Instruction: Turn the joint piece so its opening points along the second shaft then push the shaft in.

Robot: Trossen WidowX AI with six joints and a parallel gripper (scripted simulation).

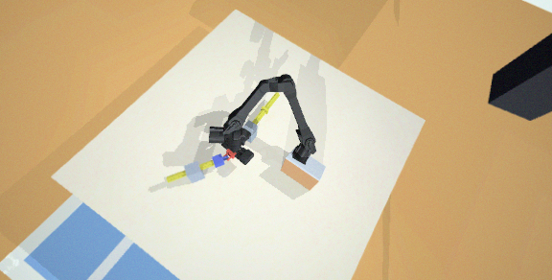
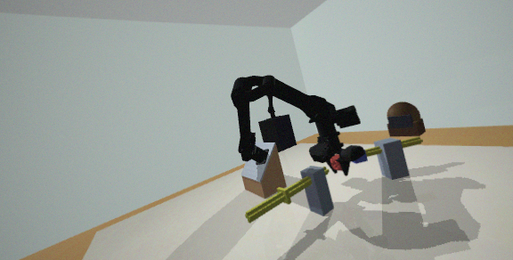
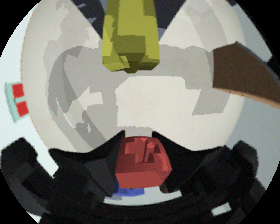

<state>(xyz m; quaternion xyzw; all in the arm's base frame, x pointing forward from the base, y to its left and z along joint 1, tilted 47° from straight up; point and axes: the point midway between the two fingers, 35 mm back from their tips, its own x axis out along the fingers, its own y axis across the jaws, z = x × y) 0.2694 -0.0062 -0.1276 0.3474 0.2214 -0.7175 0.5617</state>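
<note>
My gripper tip is 10 mm to the right of the red square joint piece and 40 mm below it.
</note>
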